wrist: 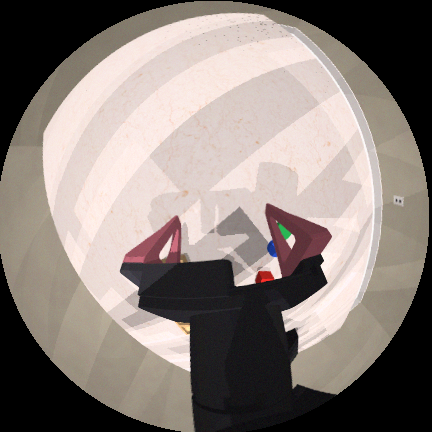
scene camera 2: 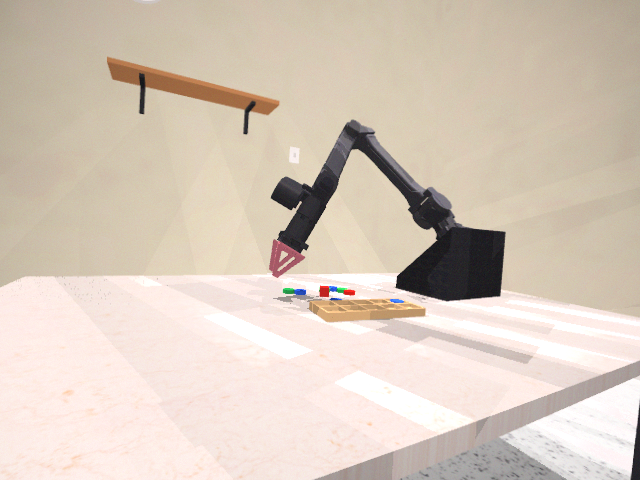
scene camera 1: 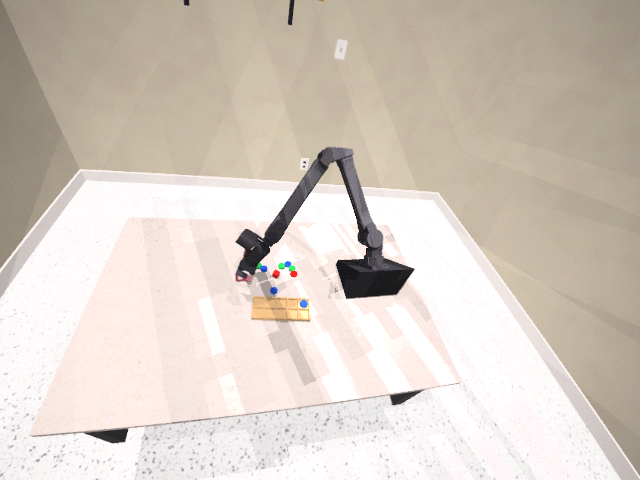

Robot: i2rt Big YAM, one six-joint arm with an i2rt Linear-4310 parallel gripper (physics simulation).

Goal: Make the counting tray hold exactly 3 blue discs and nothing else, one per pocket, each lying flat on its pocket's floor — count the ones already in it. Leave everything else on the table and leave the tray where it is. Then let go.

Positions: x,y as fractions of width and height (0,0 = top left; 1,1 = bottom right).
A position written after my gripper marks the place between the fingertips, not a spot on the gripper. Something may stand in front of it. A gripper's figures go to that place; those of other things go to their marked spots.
Labels:
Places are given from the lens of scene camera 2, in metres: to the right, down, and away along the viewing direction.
my gripper (scene camera 2: 0.43,0.57): -0.11, 0.08, 0.74
wooden counting tray (scene camera 2: 0.56,0.64): 0.09, 0.15, 0.67

